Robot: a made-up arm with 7 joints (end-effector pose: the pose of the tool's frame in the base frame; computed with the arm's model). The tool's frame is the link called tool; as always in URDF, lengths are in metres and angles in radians. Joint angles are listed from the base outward.
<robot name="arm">
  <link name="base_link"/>
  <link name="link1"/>
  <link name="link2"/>
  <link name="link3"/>
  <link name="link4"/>
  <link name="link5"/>
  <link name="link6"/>
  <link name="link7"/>
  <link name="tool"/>
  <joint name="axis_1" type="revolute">
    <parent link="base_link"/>
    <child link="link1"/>
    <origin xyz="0 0 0" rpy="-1.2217 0 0"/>
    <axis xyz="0 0 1"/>
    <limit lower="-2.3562" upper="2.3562"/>
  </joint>
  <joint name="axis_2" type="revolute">
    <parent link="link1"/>
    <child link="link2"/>
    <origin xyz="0 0 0" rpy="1.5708 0 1.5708"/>
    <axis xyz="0 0 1"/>
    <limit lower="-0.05" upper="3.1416"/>
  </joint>
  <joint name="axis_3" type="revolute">
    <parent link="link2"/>
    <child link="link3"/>
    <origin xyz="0 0 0" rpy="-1.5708 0 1.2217"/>
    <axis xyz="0 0 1"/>
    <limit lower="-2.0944" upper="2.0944"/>
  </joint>
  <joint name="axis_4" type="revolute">
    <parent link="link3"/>
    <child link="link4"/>
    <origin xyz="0 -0.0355 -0.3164" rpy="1.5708 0 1.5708"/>
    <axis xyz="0 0 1"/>
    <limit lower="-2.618" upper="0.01"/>
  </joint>
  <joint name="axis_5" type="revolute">
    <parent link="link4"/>
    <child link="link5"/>
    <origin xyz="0.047 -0.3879 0" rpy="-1.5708 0 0"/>
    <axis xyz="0 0 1"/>
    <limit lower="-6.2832" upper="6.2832"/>
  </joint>
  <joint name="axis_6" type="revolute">
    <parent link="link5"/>
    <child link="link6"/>
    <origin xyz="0 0 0" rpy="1.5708 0 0"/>
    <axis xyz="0 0 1"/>
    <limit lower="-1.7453" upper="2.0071"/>
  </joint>
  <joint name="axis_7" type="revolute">
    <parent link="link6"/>
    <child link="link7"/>
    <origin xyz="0 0 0" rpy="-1.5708 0 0"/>
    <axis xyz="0 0 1"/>
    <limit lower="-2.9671" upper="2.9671"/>
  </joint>
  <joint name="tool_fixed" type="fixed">
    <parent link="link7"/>
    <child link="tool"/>
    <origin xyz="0 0 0" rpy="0 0 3.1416"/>
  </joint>
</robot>
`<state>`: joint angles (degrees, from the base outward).
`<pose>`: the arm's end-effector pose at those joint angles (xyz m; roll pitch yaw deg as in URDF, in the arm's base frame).
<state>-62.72 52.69 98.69 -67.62 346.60 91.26 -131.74</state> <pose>0.1751 0.6045 0.0559 55.16 -24.58 -51.57</pose>
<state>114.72 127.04 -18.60 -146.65 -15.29 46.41 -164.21</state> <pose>-0.1891 0.1147 -0.1854 35.07 -7.51 86.74</pose>
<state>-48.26 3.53 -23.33 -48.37 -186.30 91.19 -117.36</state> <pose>0.5911 -0.2108 -0.2527 165.10 -27.37 90.72</pose>
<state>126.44 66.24 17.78 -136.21 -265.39 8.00 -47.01</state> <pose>-0.1695 0.2078 -0.2168 -8.05 -2.22 -0.43</pose>
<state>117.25 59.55 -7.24 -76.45 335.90 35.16 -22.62</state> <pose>-0.5216 0.2957 -0.0834 -74.62 42.09 -122.63</pose>
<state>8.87 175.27 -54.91 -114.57 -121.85 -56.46 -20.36</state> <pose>0.2378 0.3614 0.1352 -107.70 -66.84 -150.75</pose>
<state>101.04 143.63 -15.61 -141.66 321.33 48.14 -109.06</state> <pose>-0.1041 0.1743 -0.2418 4.04 -6.51 105.33</pose>
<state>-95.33 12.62 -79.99 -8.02 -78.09 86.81 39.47</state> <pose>0.6920 -0.1496 0.0223 177.69 0.99 -56.18</pose>
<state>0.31 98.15 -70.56 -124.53 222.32 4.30 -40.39</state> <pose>0.1250 0.1851 -0.3378 -23.45 28.13 78.92</pose>
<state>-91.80 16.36 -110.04 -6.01 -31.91 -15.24 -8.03</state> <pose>0.7039 -0.0722 -0.0135 30.56 69.11 -161.27</pose>
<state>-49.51 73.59 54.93 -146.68 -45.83 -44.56 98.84</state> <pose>-0.0286 0.0623 0.2801 100.60 34.33 -170.69</pose>
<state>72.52 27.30 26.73 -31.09 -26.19 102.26 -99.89</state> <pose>-0.5735 0.2867 -0.2827 -150.89 24.03 -101.07</pose>
